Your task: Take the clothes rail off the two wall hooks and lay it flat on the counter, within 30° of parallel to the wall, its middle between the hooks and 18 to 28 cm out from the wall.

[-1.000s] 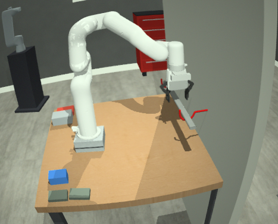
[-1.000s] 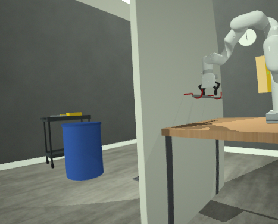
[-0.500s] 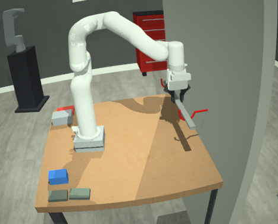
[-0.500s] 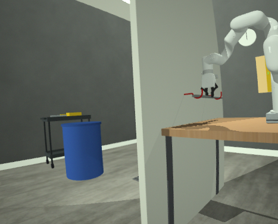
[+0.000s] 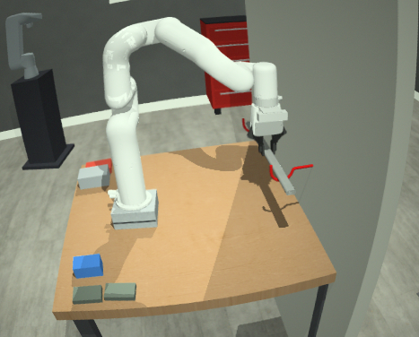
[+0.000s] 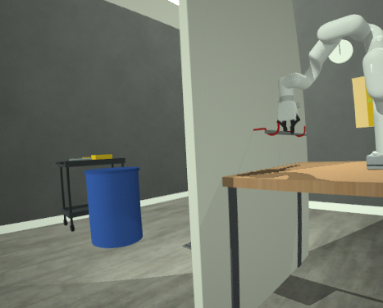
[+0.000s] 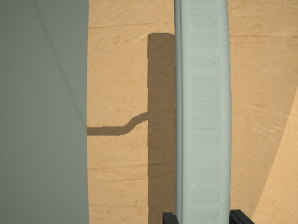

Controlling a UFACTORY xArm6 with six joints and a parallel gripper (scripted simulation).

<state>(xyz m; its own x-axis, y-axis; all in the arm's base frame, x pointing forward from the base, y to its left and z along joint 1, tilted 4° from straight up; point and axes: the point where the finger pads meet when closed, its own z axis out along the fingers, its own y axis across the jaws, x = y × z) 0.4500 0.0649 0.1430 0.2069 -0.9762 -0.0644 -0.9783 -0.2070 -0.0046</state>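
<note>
My gripper is now 20 mm above the clothes rail. The rest, counted from my hand: wall: 120 mm ahead, 50 mm to the left, 220 mm above; grey block: 680 mm behind, 160 mm to the left, 180 mm below; blue block: 550 mm behind, 380 mm to the right, 180 mm below.
</note>
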